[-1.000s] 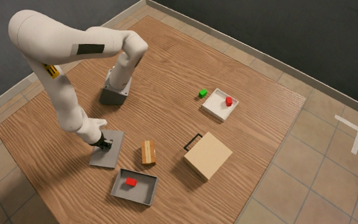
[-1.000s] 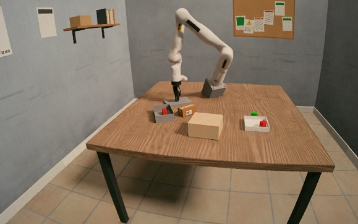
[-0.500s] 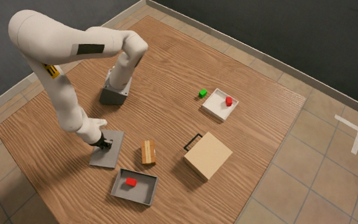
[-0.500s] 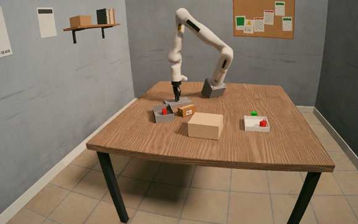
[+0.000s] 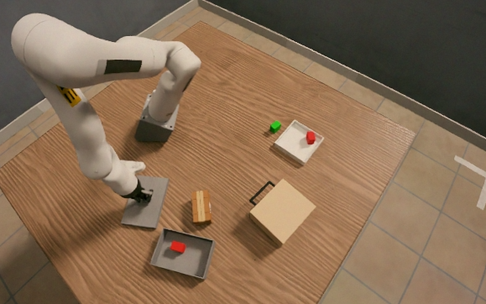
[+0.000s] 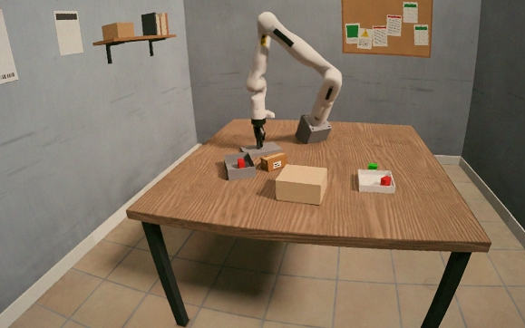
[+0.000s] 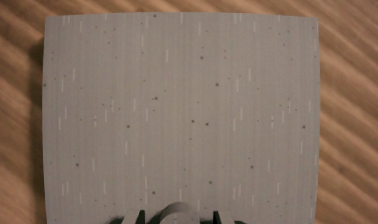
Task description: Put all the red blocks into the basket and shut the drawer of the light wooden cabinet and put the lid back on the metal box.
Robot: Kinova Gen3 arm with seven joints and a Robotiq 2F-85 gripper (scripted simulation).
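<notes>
The grey lid lies 3 cm below my hand. From my hand the other things lie so: grey metal box 25 cm ahead, 3 cm to the left, 2 cm below; then blue block 17 cm ahead, 14 cm to the left, 3 cm below; then brown cardboard box 15 cm ahead, 16 cm to the left, 1 cm below.
</notes>
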